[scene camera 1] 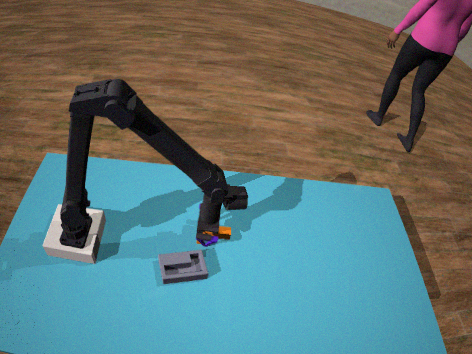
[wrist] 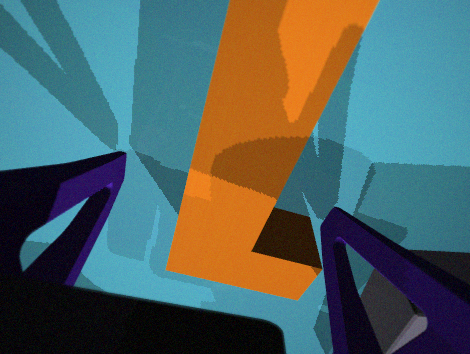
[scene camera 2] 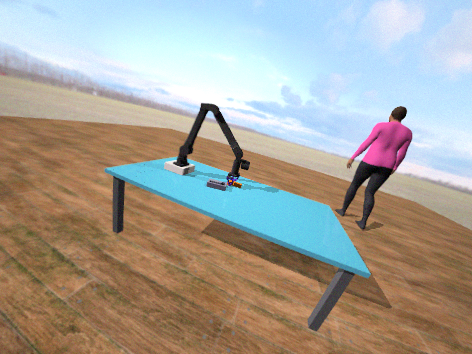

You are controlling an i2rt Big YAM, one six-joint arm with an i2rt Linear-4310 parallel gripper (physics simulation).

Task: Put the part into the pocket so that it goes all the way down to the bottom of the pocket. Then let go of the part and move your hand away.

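Frame: origin at the arm's base, x right, y ahead, z up, level; millimetres.
Seen in the pictures: gripper, fingertip midpoint: (scene camera 1: 205, 233) (wrist: 232, 192) (scene camera 2: 231, 184); arm's base, origin of the base link: (scene camera 1: 76, 231) (scene camera 2: 181, 164).
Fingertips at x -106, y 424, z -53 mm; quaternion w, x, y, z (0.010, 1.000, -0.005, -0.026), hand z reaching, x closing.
Note:
Pixels of each thing's top centre, then the offset from my fingertips to it. Level surfaces: height alone.
- orange L-shaped part, middle of its top: (wrist: 281, 191) (scene camera 1: 214, 232) (scene camera 2: 234, 182) dx +11, dy +26, dz +26 mm
- grey block, middle of its top: (scene camera 1: 182, 263) (scene camera 2: 217, 182) dx +148, dy -66, dz +32 mm
- blue table, its level: dz -3 mm
The orange L-shaped part (scene camera 1: 224, 232) (scene camera 2: 237, 185) (wrist: 220, 225) lies flat on the blue table. My gripper (scene camera 1: 207, 240) (scene camera 2: 232, 180) (wrist: 232, 192) is open, low over the part, with purple fingers and nothing gripped. In the wrist view the part's corner end shows between the spread fingers, its long arm runs to the top edge, and its short arm points to the right fingertip. Whether that fingertip touches it, I cannot tell. The grey block (scene camera 1: 175, 258) (scene camera 2: 216, 186) (wrist: 445, 265) has an empty pocket; in the wrist view it is mostly hidden behind the right finger.
The block sits close to the part, toward the viewer and slightly left in scene camera 1. The arm's white base (scene camera 1: 72, 253) (scene camera 2: 179, 168) stands at the left of the blue table (scene camera 1: 310, 290) (scene camera 2: 280, 217). A person in pink (scene camera 1: 442, 25) (scene camera 2: 387, 145) stands beyond the table.

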